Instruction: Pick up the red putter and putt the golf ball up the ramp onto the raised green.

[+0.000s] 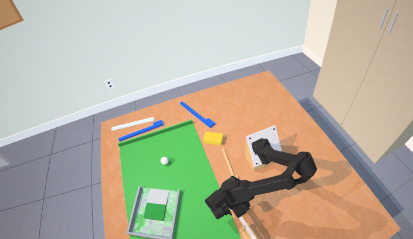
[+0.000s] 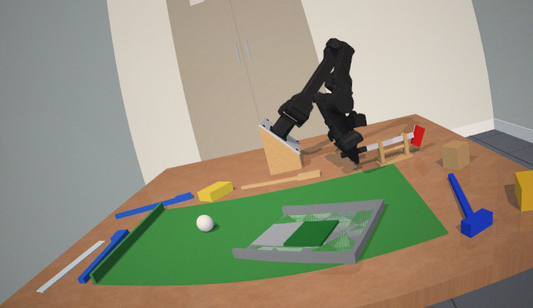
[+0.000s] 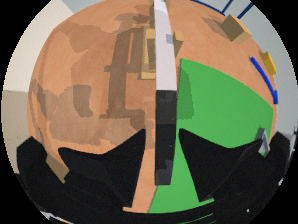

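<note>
Right now the yellow block is 80 mm behind my gripper tip, 440 mm to the right of it and 10 mm below it. Round my gripper tip: tan cube: 190 mm ahead, 260 mm to the left; green mat: 240 mm ahead, 270 mm to the right, 30 mm below; red putter: 20 mm behind, 110 mm to the left, 30 mm above.
</note>
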